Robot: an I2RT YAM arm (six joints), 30 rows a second.
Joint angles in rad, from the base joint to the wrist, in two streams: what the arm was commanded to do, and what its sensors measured. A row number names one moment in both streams.
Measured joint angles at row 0: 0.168 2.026 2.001 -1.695 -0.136 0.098
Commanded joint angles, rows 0 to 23: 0.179 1.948 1.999 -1.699 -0.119 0.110; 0.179 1.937 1.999 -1.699 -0.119 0.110; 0.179 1.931 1.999 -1.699 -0.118 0.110; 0.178 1.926 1.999 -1.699 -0.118 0.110; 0.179 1.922 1.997 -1.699 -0.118 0.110; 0.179 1.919 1.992 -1.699 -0.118 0.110; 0.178 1.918 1.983 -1.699 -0.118 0.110; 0.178 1.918 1.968 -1.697 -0.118 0.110; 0.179 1.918 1.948 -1.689 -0.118 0.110; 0.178 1.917 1.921 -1.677 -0.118 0.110; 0.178 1.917 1.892 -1.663 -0.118 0.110; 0.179 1.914 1.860 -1.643 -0.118 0.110; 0.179 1.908 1.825 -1.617 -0.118 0.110; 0.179 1.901 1.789 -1.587 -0.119 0.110; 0.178 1.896 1.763 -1.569 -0.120 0.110; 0.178 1.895 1.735 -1.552 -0.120 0.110; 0.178 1.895 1.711 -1.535 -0.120 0.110; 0.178 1.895 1.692 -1.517 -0.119 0.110; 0.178 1.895 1.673 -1.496 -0.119 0.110; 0.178 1.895 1.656 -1.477 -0.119 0.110; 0.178 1.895 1.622 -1.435 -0.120 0.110; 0.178 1.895 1.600 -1.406 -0.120 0.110; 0.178 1.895 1.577 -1.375 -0.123 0.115; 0.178 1.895 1.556 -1.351 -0.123 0.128
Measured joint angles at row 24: 0.168 1.921 1.616 -1.402 -0.128 0.105
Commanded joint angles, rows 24 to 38: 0.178 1.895 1.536 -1.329 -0.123 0.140; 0.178 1.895 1.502 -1.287 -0.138 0.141; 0.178 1.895 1.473 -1.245 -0.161 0.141; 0.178 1.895 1.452 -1.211 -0.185 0.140; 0.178 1.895 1.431 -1.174 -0.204 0.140; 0.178 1.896 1.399 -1.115 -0.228 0.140; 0.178 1.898 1.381 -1.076 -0.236 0.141; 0.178 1.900 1.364 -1.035 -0.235 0.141; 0.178 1.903 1.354 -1.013 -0.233 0.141; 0.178 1.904 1.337 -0.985 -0.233 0.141; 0.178 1.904 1.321 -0.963 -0.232 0.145; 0.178 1.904 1.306 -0.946 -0.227 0.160; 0.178 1.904 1.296 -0.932 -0.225 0.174; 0.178 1.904 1.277 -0.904 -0.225 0.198; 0.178 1.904 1.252 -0.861 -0.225 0.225
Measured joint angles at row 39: 0.168 1.917 1.301 -0.915 -0.212 0.157
